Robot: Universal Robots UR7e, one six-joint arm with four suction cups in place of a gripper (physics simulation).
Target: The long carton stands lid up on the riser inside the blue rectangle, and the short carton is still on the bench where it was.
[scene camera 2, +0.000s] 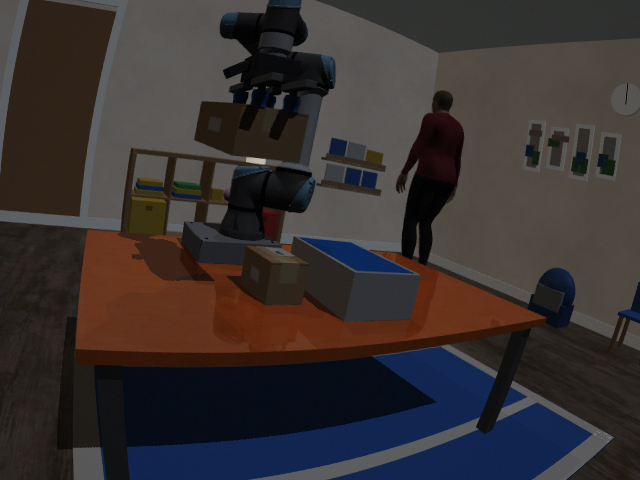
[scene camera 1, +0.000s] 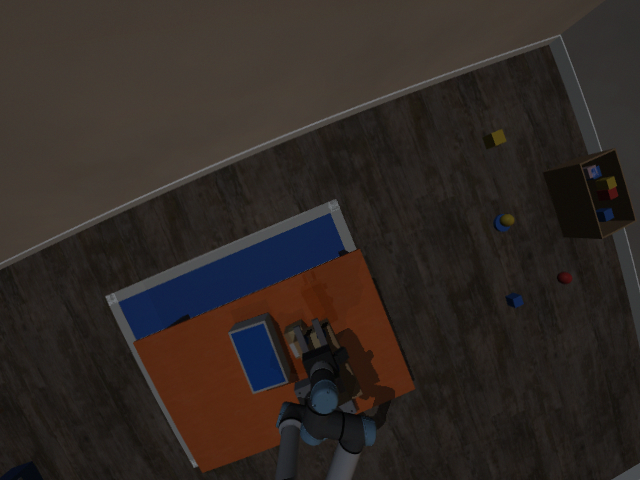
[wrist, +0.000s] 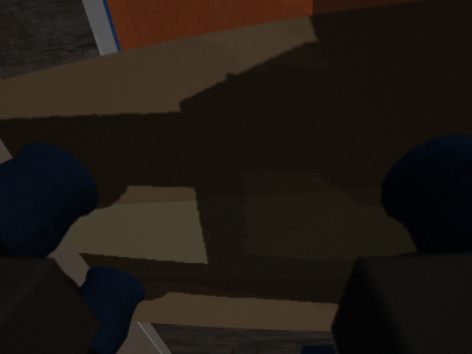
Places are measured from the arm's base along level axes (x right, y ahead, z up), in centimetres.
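Pixels of known places: end effector, tool point: [wrist: 231, 239]; arm's base, origin of the base link: [scene camera 2: 241, 234].
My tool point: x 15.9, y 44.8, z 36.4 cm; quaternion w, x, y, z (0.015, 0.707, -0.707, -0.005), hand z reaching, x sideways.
Ahead of a thing's pixels: the offset from my tool point to its top centre. Level surfaces: height alone.
The long brown carton {dx +1.0, dy -7.4, dz +2.8 cm} [scene camera 1: 331, 335] [scene camera 2: 268, 140] [wrist: 100, 95] hangs in the air high above the orange bench {dz -43.7 cm} [scene camera 1: 206, 413] [scene camera 2: 180, 325]. My suction gripper [scene camera 1: 311, 334] [scene camera 2: 266, 100] [wrist: 240, 195] has its blue cups on the carton's top face, where a strip of tape shows in the wrist view; the gripper is shut on it. The short carton {dx -12.9, dy -7.9, dz -33.2 cm} [scene camera 1: 291, 334] [scene camera 2: 258, 284] stands on the bench right beside the riser. The grey riser {dx -35.0, dy -7.4, dz -31.7 cm} [scene camera 1: 279, 341] [scene camera 2: 382, 297] has a blue rectangle {dx -35.0, dy -7.4, dz -31.7 cm} [scene camera 1: 260, 356] [scene camera 2: 361, 255] on top, with no carton on it. The long carton's underside is mostly hidden.
The arm's grey base [scene camera 2: 217, 249] stands on the bench behind the short carton. A person in a red top [scene camera 2: 442, 142] stands beyond the bench. A shelf unit [scene camera 2: 127, 191] is behind the arm. A toy box [scene camera 1: 566, 201] and small toys lie on the floor.
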